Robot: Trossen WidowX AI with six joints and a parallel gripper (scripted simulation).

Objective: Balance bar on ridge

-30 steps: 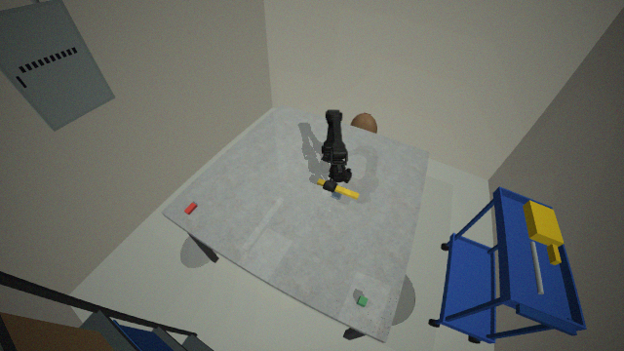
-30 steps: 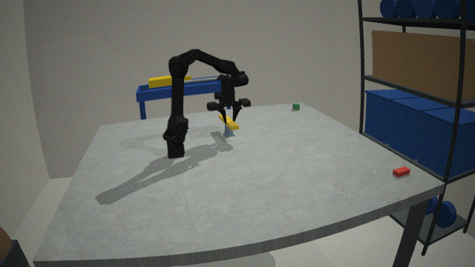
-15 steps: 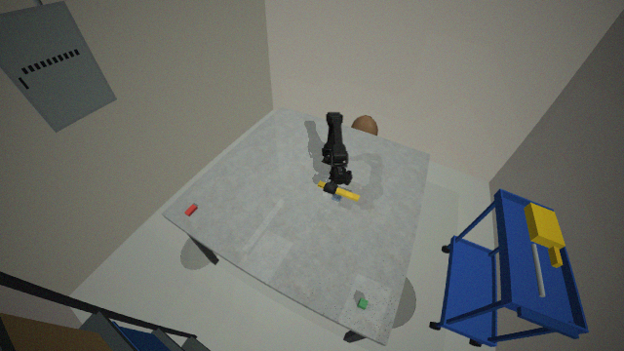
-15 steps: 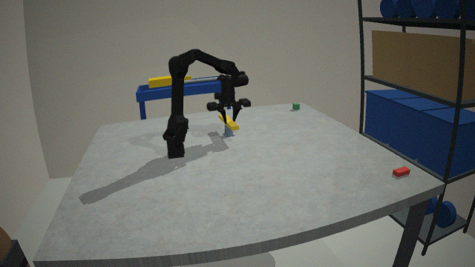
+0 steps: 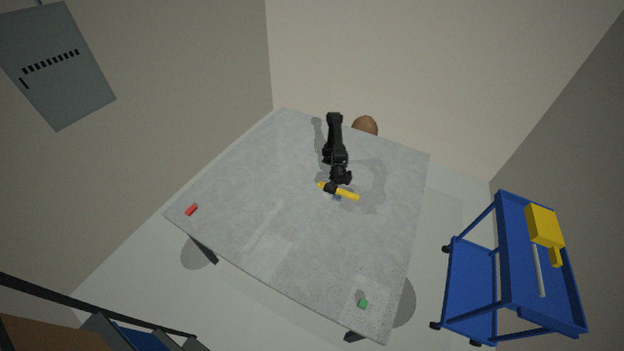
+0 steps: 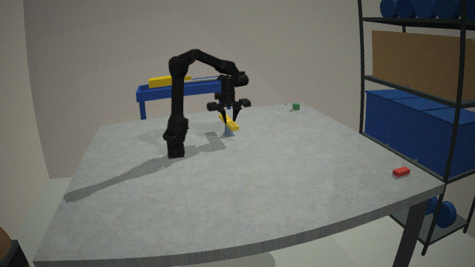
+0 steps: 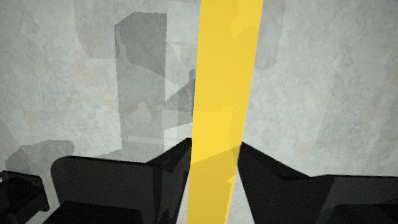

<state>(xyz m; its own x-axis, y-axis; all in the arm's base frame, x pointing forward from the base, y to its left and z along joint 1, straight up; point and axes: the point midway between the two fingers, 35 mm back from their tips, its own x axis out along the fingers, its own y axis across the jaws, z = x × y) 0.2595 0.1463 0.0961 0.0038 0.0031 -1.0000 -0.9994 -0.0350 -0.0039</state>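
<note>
The yellow bar lies 3 cm to the left of my gripper tip. From my gripper tip the other things lie so: red block (65 cm to the right, 48 cm ahead, 5 cm below); green block (48 cm ahead, 35 cm to the left, 5 cm below).
</note>
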